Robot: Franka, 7 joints.
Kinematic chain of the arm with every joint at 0, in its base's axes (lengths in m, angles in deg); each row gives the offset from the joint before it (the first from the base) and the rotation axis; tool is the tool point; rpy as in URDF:
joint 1: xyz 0 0 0.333 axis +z
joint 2: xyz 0 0 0 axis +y
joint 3: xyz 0 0 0.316 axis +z
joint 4: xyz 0.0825 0 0 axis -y
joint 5: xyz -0.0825 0 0.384 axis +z
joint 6: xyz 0 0 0 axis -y
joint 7: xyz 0.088 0 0 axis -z
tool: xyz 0 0 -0.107 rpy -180 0 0
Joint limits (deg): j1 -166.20..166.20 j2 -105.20..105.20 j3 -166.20..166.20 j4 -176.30..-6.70 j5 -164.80..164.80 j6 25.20..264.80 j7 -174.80..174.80
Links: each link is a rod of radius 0.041 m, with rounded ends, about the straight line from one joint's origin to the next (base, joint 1, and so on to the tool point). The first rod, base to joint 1, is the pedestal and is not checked.
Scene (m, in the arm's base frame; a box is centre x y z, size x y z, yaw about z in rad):
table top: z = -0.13
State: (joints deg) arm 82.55 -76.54 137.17 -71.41 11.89 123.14 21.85
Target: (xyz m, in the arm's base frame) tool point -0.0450 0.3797 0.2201
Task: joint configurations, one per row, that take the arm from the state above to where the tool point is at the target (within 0.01 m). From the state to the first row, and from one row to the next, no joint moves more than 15 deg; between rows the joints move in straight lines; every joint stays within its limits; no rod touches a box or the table.
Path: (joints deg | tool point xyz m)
1: 71.18 -82.27 131.80 -86.21 10.83 121.34 21.85 | -0.5549 -0.2738 -0.0133
2: 59.82 -88.00 126.43 -101.02 9.77 119.54 21.85 | -0.5402 0.0098 -0.0168
3: 48.45 -93.74 121.07 -115.82 8.72 117.73 21.85 | -0.4196 0.2381 0.0320
4: 37.09 -99.47 115.70 -130.63 7.66 115.93 21.85 | -0.2359 0.3664 0.1178
5: 25.72 -105.20 110.33 -145.43 6.60 114.13 21.85 | -0.0450 0.3797 0.2201

